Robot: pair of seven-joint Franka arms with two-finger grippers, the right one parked.
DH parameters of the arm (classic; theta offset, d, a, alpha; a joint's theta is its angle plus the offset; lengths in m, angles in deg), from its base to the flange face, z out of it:
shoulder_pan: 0 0.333 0 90
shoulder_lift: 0 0 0 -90
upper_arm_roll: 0 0.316 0.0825 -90
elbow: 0 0 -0.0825 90
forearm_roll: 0 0.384 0 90
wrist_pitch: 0 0 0.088 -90
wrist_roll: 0 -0.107 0 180
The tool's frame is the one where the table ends.
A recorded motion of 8 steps. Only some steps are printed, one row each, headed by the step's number.
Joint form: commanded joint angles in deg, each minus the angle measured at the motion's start. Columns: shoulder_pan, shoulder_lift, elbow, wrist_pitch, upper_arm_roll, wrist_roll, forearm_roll.
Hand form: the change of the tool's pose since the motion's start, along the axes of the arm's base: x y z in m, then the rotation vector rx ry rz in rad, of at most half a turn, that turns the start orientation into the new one. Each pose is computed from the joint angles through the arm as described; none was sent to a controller.
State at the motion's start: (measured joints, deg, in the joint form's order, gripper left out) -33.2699 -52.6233 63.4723 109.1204 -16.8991 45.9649 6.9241
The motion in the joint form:
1: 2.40 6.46 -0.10 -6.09 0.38 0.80 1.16
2: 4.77 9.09 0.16 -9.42 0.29 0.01 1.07
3: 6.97 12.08 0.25 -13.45 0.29 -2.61 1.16
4: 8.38 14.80 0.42 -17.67 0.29 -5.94 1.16
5: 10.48 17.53 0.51 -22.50 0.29 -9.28 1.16
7: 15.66 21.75 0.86 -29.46 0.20 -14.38 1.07
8: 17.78 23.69 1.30 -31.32 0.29 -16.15 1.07
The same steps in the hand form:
1: 0.0192 0.0330 0.0753 0.0336 -0.0398 0.0427
2: 0.0320 0.0608 0.1025 0.0511 -0.0327 0.0644
3: 0.0407 0.0896 0.1343 0.0705 -0.0260 0.0523
4: 0.0406 0.1111 0.1615 0.0915 -0.0089 0.0147
5: 0.0425 0.1408 0.1883 0.1168 0.0183 -0.0103
7: 0.0516 0.2054 0.2281 0.1452 0.0649 -0.0133
8: 0.0539 0.2317 0.2450 0.1503 0.0709 -0.0063

